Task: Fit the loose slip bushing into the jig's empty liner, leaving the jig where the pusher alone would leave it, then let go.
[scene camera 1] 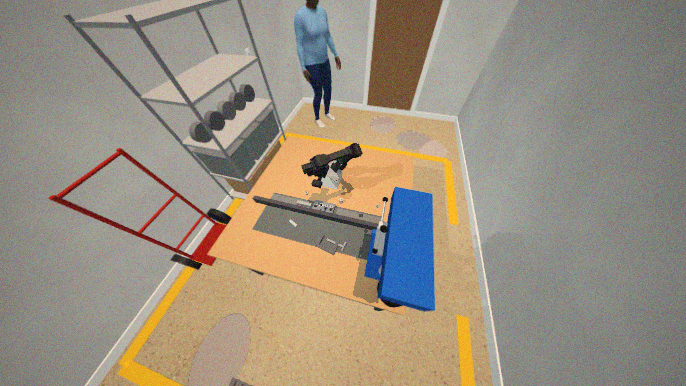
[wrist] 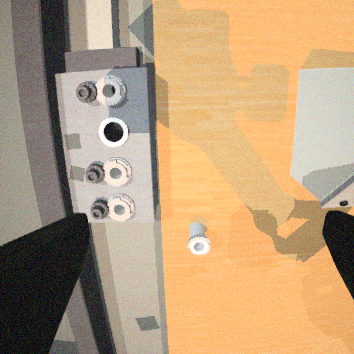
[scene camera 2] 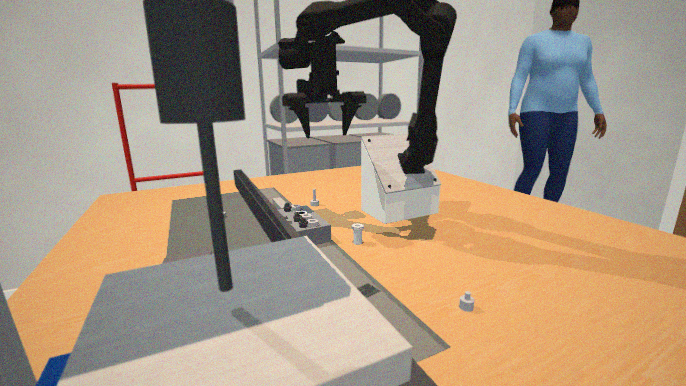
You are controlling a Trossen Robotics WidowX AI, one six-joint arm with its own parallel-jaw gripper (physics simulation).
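Note:
The loose slip bushing (scene camera 1: 341, 201) (scene camera 2: 357, 233) (wrist: 199, 244), pale grey with a flanged head, stands upright on the wooden table beside the jig. The jig (scene camera 2: 320, 234) (wrist: 136, 150) is a grey block lying along the dark rail. Three of its holes hold flanged bushings with dark screws beside them. The empty liner (wrist: 101, 132), a white ring around a black hole, is second from the top in the wrist view. My gripper (scene camera 2: 326, 135) (wrist: 208, 224) is open and empty, high above the table, its fingers pointing down. In the wrist view the bushing shows between the fingertips, far below them.
A dark rail (scene camera 1: 290, 204) (scene camera 2: 260, 204) runs along the jig's side. A pale bar (scene camera 2: 280, 202) (wrist: 100, 22) lies at the jig's far end. Two small headed parts (scene camera 2: 314, 201) (scene camera 2: 467, 303) stand on the table. The arm's white base (scene camera 2: 410, 206) and a blue machine (scene camera 1: 410, 250) flank the area.

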